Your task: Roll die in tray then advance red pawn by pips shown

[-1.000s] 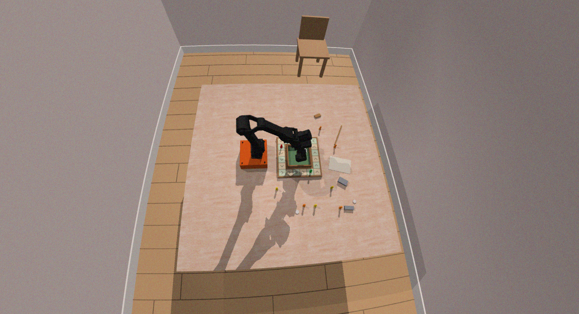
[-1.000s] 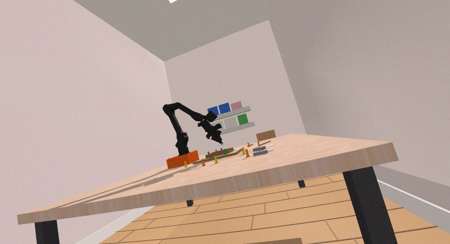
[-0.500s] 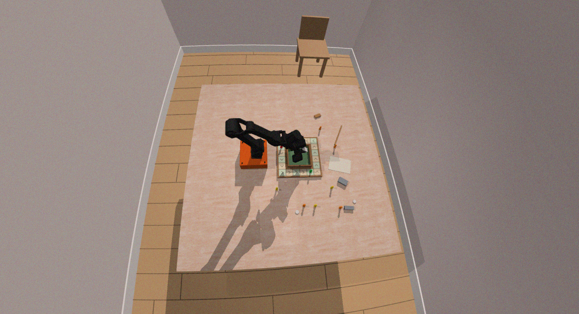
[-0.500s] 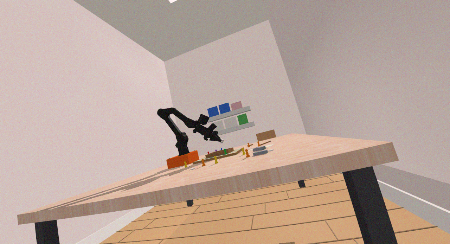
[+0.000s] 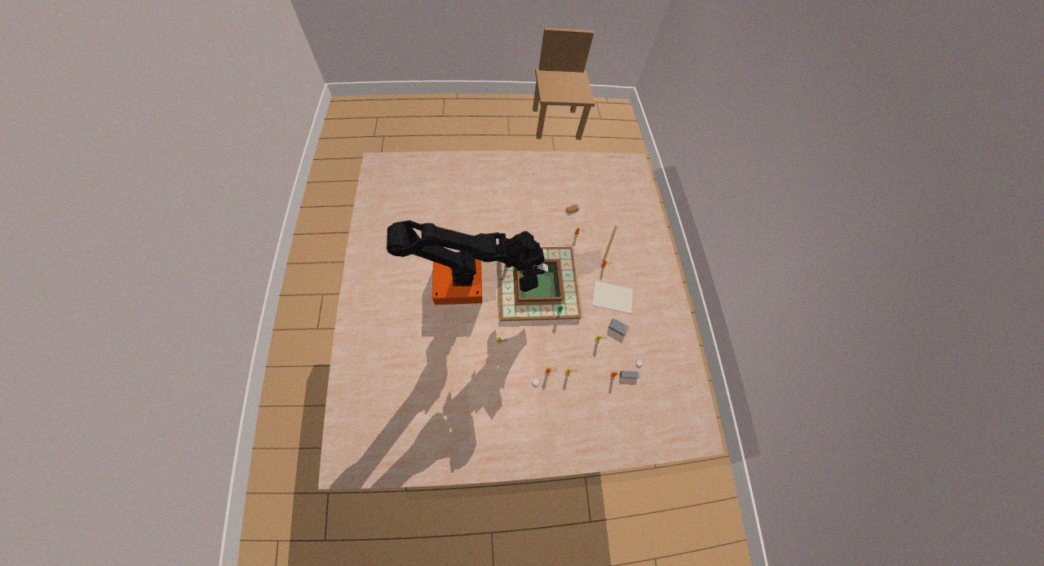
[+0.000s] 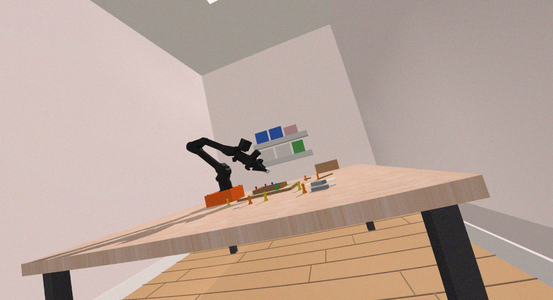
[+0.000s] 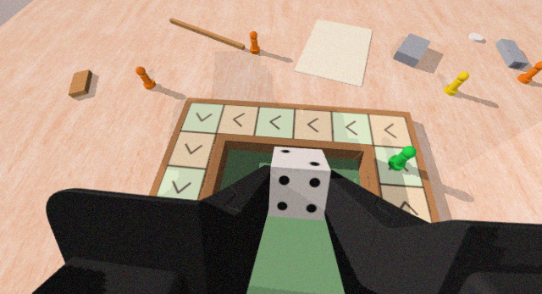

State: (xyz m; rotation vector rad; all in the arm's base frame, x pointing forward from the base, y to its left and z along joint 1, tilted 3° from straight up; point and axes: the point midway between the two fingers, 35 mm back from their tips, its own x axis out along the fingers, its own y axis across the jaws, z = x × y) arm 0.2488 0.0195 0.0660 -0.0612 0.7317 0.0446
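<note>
My gripper tip is now right at the white die. The rest, counted from my gripper tip: blue pawn 110 mm to the left, 90 mm below, 30 mm behind; purple pawn 110 mm to the left, 90 mm below, 70 mm behind; green pawn 110 mm to the right, 90 mm below, 70 mm ahead.
</note>
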